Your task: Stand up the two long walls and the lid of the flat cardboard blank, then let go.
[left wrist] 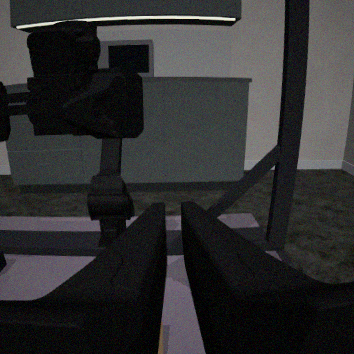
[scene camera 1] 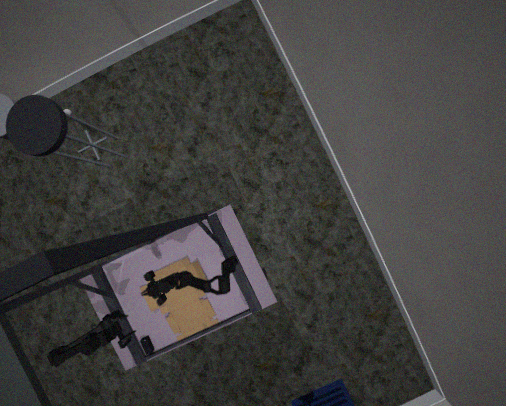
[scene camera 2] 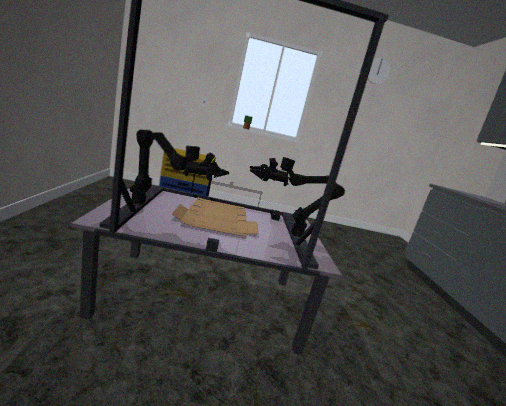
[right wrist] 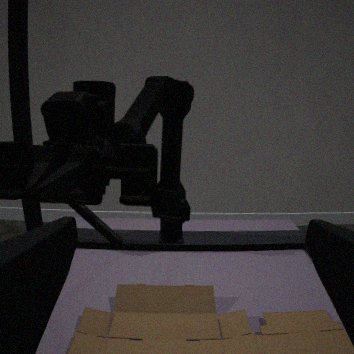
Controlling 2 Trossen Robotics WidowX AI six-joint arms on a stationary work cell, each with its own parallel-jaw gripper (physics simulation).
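Frame: origin at the left arm's base, x left, y ahead, z down, level; metres.
Where they show: left gripper, fingertip midpoint: (left wrist: 172, 213) (scene camera 1: 141, 294) (scene camera 2: 229, 173) (right wrist: 32, 194); right gripper, fingertip midpoint: (left wrist: 4, 116) (scene camera 1: 131, 323) (scene camera 2: 249, 168) (right wrist: 194, 231); left arm's base, origin of the base link: (scene camera 1: 232, 261) (scene camera 2: 137, 202) (right wrist: 170, 237); right arm's base, origin of the base link: (scene camera 2: 297, 234).
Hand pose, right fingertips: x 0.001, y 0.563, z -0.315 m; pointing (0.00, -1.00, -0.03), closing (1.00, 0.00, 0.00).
Things, the pixels of their top centre, and the offset from my right fingertips. "spot": a spot on its surface instead. Level surfaces: height alone.
- end flap, surface spot: (right wrist: 165, 299) spot: dz +0.316, dx -0.011, dy -0.321 m
- blank, surface spot: (left wrist: 161, 341) spot: dz +0.323, dx -0.105, dy +0.081 m
- pale purple table, its level: dz +0.334 m
- small black box, middle of its top: (scene camera 2: 275, 212) (scene camera 1: 145, 347) dz +0.299, dx +0.285, dy +0.252 m
- black block, middle of its top: (scene camera 2: 213, 239) dz +0.277, dx -0.369, dy -0.106 m
The tan cardboard blank (scene camera 1: 192, 316) (scene camera 2: 217, 216) (right wrist: 165, 327) lies spread on the table, its long walls and lid looking flat; an end flap (right wrist: 165, 299) looks slightly tilted in the right wrist view. A thin sliver of the blank (left wrist: 161, 341) shows in the left wrist view. My left gripper (scene camera 1: 144, 292) (scene camera 2: 227, 173) (left wrist: 172, 213) is in the air above the blank, its fingers nearly together with a narrow gap and no cardboard between them. My right gripper (scene camera 1: 131, 325) (scene camera 2: 251, 170) (right wrist: 194, 231) is open and empty, high over the table's side, facing the left one.
The pale purple table (scene camera 1: 257, 272) (scene camera 2: 100, 216) carries a black frame with upright posts (scene camera 2: 124, 110) (left wrist: 291, 120). A small black box (scene camera 1: 146, 345) (scene camera 2: 275, 215) stands near the right arm. Another black block (scene camera 2: 212, 244) is at the table's near edge.
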